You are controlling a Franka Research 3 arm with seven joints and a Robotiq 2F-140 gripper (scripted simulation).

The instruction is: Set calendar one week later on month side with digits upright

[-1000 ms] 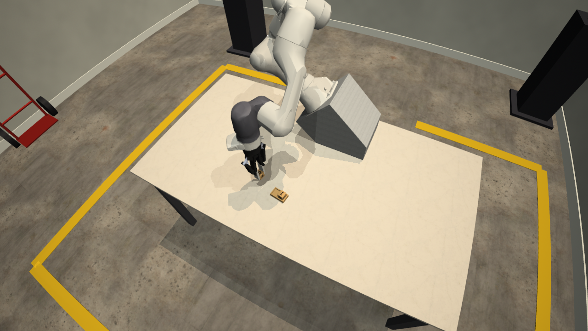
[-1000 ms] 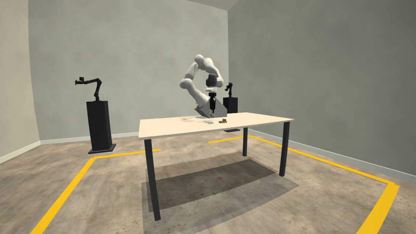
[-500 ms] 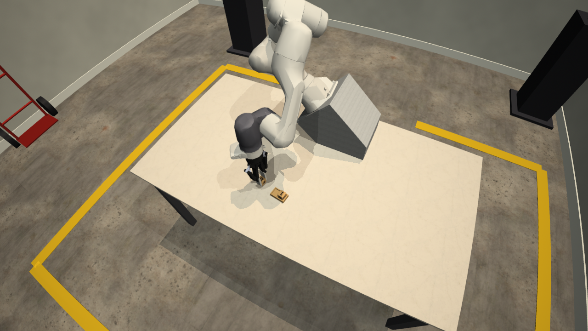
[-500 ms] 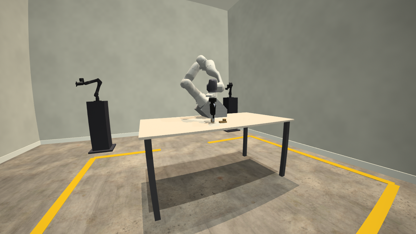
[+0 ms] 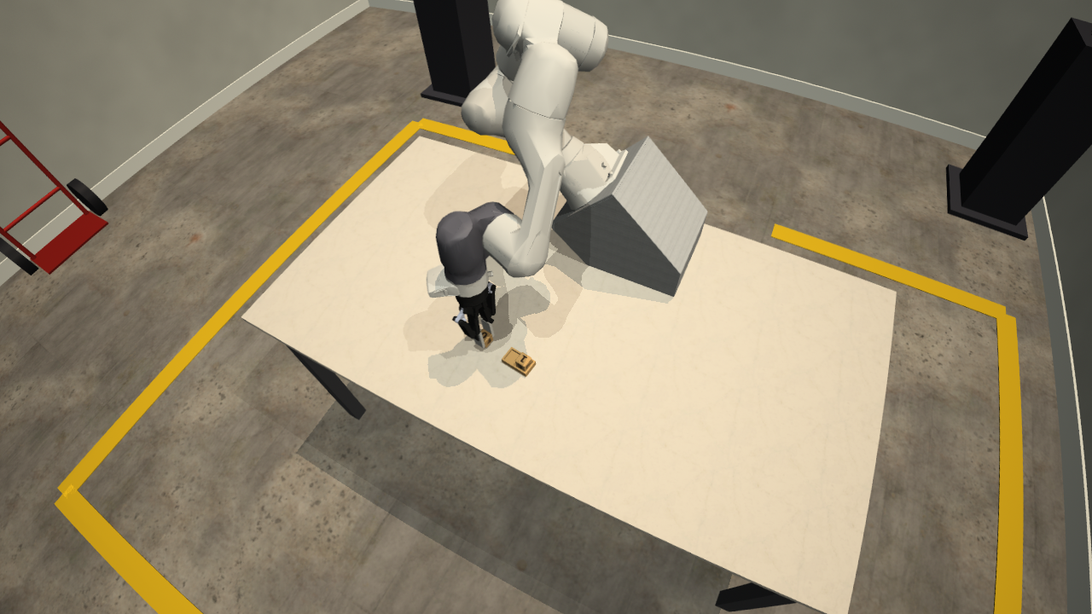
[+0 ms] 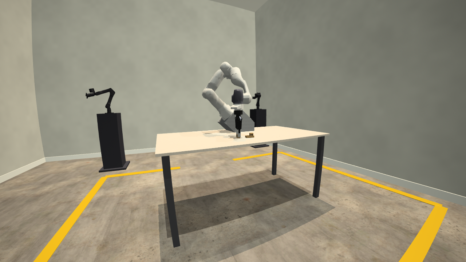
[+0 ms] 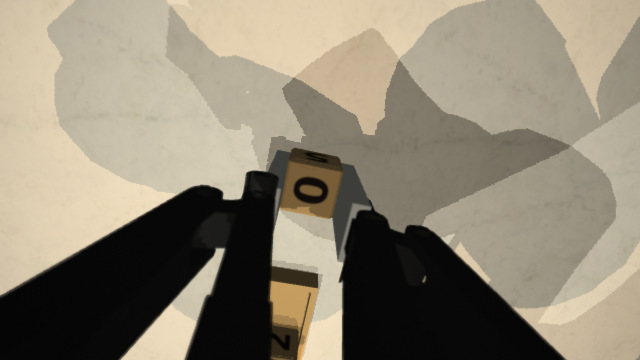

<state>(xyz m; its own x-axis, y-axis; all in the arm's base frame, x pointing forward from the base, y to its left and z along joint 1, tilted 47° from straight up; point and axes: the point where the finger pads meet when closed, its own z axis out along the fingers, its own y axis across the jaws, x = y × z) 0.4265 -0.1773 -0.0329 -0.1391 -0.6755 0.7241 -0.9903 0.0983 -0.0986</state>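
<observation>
Now: the wooden digit cube 30 mm below my hand. Also, from my hand: wooden tray (10 mm ahead, 110 mm to the left, 40 mm below).
</observation>
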